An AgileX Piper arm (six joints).
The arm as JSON. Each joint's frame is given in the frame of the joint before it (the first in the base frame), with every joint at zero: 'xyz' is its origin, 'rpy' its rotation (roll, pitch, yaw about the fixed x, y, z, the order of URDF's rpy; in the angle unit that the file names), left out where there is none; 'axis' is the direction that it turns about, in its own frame. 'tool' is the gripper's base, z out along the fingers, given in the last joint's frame.
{
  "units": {
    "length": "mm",
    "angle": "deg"
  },
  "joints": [
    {
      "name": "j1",
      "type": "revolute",
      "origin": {
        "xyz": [
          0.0,
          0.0,
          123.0
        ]
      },
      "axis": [
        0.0,
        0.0,
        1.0
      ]
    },
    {
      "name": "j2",
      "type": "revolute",
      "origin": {
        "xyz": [
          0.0,
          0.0,
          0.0
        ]
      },
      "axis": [
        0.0,
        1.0,
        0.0
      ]
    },
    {
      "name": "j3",
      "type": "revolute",
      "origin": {
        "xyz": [
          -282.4,
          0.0,
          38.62
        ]
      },
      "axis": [
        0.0,
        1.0,
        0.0
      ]
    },
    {
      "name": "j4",
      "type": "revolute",
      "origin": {
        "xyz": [
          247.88,
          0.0,
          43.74
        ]
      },
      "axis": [
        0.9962,
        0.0,
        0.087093
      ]
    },
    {
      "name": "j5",
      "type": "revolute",
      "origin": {
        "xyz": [
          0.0,
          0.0,
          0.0
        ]
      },
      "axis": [
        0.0,
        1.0,
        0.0
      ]
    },
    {
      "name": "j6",
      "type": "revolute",
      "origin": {
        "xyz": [
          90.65,
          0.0,
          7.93
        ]
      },
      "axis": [
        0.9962,
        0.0,
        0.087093
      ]
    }
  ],
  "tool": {
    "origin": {
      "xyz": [
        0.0,
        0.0,
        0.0
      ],
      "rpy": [
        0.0,
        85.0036,
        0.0
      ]
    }
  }
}
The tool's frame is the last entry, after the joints.
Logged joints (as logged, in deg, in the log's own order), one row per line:
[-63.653 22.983 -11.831 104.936 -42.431 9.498]
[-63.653 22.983 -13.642 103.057 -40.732 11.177]
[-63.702 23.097 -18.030 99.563 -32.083 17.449]
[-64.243 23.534 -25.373 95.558 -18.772 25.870]
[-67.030 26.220 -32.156 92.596 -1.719 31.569]
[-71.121 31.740 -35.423 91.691 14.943 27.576]
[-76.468 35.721 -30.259 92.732 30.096 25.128]
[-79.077 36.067 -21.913 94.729 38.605 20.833]
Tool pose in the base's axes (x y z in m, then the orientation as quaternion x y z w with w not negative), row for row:
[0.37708 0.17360 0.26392 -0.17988 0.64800 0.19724 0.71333]
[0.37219 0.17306 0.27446 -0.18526 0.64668 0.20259 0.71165]
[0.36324 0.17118 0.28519 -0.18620 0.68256 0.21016 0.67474]
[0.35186 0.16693 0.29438 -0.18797 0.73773 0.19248 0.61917]
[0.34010 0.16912 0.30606 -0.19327 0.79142 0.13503 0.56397]
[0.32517 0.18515 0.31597 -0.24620 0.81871 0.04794 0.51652]
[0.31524 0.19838 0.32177 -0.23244 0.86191 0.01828 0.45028]
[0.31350 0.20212 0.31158 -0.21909 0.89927 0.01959 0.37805]
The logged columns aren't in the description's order. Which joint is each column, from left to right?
Columns, left to right: j3, j1, j4, j2, j5, j6.
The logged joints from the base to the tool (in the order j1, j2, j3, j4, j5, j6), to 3 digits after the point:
[22.983 104.936 -63.653 -11.831 -42.431 9.498]
[22.983 103.057 -63.653 -13.642 -40.732 11.177]
[23.097 99.563 -63.702 -18.030 -32.083 17.449]
[23.534 95.558 -64.243 -25.373 -18.772 25.870]
[26.220 92.596 -67.030 -32.156 -1.719 31.569]
[31.740 91.691 -71.121 -35.423 14.943 27.576]
[35.721 92.732 -76.468 -30.259 30.096 25.128]
[36.067 94.729 -79.077 -21.913 38.605 20.833]

